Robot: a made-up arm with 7 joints. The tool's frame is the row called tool. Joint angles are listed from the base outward. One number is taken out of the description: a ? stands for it. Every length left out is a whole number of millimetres.
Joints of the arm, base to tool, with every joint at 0 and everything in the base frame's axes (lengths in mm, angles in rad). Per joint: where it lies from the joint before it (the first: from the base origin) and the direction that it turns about. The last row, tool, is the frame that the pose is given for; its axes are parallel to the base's.
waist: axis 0 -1 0 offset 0 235 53
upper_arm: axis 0 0 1 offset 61 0 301
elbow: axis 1 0 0 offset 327 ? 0
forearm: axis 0 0 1 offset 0 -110 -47
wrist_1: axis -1 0 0 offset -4 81 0
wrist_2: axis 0 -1 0 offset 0 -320 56
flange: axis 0 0 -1 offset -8 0 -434
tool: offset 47 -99 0
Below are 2 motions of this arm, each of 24 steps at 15 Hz.
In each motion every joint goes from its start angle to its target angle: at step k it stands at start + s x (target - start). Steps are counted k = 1, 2, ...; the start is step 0. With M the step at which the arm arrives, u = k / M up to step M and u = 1 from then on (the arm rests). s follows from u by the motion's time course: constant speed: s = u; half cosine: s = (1 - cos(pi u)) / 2; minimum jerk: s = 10 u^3 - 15 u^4 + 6 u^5.
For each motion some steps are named. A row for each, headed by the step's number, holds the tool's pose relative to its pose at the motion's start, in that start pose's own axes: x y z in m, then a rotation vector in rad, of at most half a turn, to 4 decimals.
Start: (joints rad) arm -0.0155 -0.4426 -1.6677 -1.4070 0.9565 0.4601 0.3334
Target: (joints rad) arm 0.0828 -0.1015 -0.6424 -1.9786 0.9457 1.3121 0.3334
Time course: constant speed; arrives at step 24
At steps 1, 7, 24:
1: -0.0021 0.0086 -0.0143 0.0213 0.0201 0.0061
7: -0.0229 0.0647 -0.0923 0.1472 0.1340 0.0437
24: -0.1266 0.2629 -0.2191 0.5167 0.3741 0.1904

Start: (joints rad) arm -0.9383 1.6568 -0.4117 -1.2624 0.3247 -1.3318 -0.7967
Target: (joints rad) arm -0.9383 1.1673 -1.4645 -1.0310 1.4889 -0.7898 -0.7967
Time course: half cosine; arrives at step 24
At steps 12, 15, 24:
12: -0.0917 0.0373 0.0937 -0.4243 -0.3757 -0.9701
15: -0.1222 0.1118 0.1081 -0.5662 -0.4252 -1.3853
24: -0.0874 0.2816 0.1162 -0.7507 -0.3578 -2.0866

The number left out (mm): 72
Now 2 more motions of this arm.
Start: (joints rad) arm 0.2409 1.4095 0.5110 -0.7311 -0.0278 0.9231 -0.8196
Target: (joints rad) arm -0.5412 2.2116 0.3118 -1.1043 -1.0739 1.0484 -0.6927
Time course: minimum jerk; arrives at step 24
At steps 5, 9, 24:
5: -0.0137 0.0422 -0.0266 0.0684 -0.0130 -0.0583
9: -0.0478 0.1916 -0.0837 0.2849 -0.0482 -0.2633
24: 0.0105 0.6696 0.0540 0.9678 -0.0702 -1.1209

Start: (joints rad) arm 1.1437 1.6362 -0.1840 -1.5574 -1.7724 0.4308 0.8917
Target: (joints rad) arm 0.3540 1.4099 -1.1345 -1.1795 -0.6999 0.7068 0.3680
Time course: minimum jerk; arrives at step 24
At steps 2, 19, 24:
2: 0.0036 0.0012 0.0014 -0.0025 -0.0039 0.0055
19: 0.5234 0.4449 0.3887 -0.7050 -0.6010 1.2286
24: 0.5357 0.4859 0.4071 -0.7721 -0.6216 1.3266

